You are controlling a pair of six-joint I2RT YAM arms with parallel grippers.
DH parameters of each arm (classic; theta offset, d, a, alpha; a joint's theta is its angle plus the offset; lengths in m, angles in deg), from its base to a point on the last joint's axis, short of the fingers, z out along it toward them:
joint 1: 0 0.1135 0.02 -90
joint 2: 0 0 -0.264 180
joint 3: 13.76 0 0.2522 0
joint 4: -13.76 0 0.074 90
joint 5: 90 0 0 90
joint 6: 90 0.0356 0 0
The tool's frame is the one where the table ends.
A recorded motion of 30 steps. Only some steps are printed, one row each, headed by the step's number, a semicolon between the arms.
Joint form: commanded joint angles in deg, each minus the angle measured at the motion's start. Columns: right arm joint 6, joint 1, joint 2, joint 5, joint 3, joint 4; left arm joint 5, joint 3, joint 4, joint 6, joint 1, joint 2.
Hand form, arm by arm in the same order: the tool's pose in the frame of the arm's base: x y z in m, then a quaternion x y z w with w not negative. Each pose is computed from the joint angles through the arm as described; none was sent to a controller.
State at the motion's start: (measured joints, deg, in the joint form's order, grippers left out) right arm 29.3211 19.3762 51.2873 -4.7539 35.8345 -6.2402; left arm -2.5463 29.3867 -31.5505 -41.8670 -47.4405 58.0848
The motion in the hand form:
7: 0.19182 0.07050 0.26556 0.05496 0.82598 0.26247 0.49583; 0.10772 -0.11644 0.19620 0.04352 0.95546 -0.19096 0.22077
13: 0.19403 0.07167 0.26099 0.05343 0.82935 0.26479 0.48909; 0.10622 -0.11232 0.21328 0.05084 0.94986 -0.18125 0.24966
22: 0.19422 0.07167 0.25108 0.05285 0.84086 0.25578 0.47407; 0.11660 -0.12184 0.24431 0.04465 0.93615 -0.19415 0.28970
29: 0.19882 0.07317 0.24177 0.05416 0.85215 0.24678 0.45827; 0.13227 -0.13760 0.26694 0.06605 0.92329 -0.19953 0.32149
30: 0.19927 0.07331 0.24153 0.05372 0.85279 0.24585 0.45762; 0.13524 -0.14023 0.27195 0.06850 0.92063 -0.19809 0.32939
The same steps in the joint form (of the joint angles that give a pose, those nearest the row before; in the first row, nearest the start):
7: 0.65 0.05 -1.18 0.43 -1.72 0.41; 0.15 0.02 -5.03 0.05 -0.33 -9.13
13: 0.76 0.05 -0.25 -0.16 -2.17 1.11; -2.57 2.76 -8.37 1.86 -0.33 -11.48
22: 0.38 0.05 0.48 -0.08 -3.22 0.48; -4.77 9.20 -7.94 2.22 -0.36 -9.26
29: 0.21 0.05 2.72 0.09 -3.57 0.61; -5.65 14.97 -5.26 5.70 -0.21 -4.40
30: 0.12 0.05 2.90 0.12 -3.50 0.59; -6.18 16.23 -4.98 6.33 -0.19 -3.54

